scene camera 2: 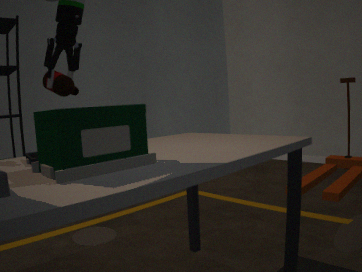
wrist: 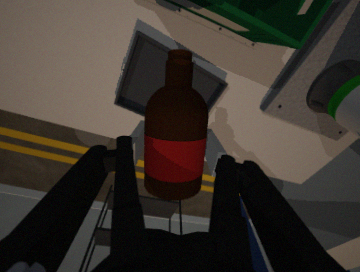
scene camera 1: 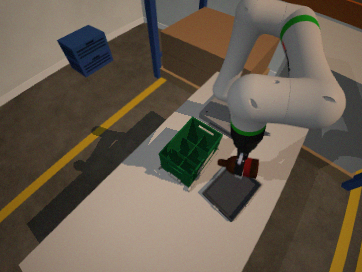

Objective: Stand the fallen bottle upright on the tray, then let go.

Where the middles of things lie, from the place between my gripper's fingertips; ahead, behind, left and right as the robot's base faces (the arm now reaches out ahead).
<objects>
I see my gripper 10 mm to the left of the brown bottle (wrist: 176, 117) and 10 mm below it.
</objects>
